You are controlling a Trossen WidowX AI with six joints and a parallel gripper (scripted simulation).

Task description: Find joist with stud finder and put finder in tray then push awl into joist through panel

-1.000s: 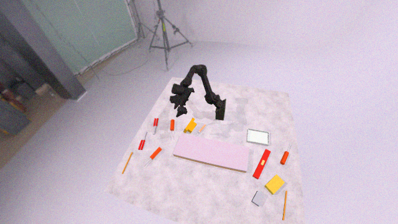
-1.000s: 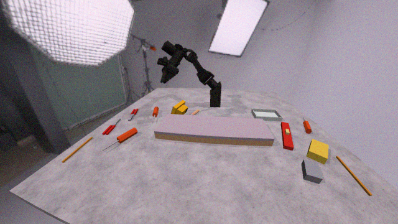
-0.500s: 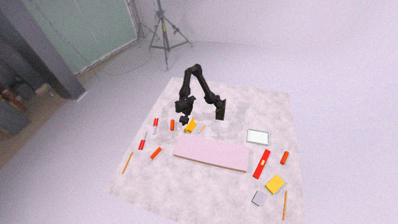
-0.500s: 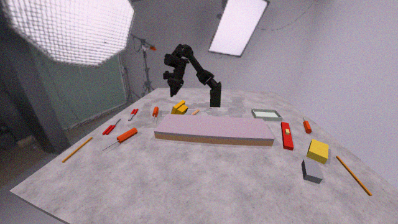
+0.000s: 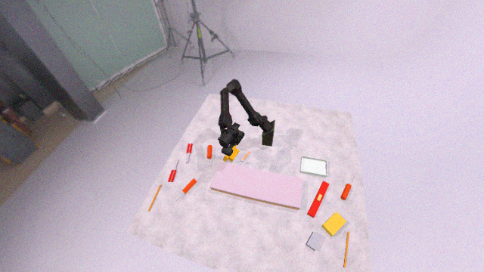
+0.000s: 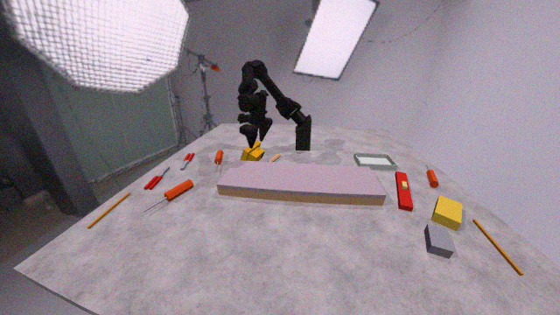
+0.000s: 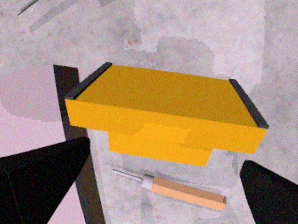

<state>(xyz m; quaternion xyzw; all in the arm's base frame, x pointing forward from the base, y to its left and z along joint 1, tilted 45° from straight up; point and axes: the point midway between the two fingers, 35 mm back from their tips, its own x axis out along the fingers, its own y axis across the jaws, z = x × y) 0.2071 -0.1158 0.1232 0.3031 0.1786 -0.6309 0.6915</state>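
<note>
The stud finder is 5 cm below my gripper tip and 1 cm behind it. Also, from my gripper tip: awl (7 cm below, 6 cm to the left, 1 cm ahead); then white tray (52 cm to the left, 8 cm behind, 6 cm below); then red level (58 cm to the left, 12 cm ahead, 6 cm below).
</note>
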